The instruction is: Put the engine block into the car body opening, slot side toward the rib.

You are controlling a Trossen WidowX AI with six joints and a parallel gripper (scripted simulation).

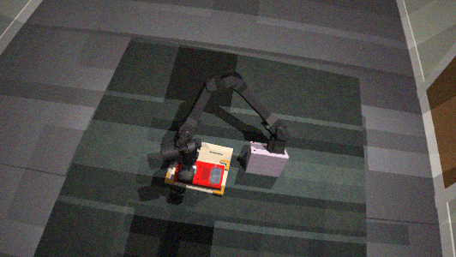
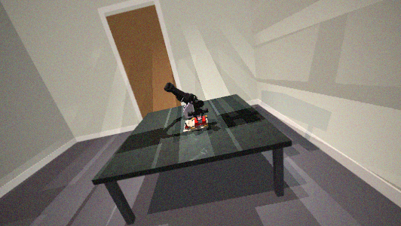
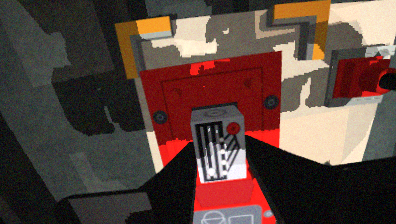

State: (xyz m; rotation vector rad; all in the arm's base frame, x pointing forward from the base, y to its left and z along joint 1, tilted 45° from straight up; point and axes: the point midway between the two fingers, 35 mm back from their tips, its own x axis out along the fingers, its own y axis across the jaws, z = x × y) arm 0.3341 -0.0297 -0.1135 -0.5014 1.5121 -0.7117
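Now: gripper tip 1 cm above the grey engine block.
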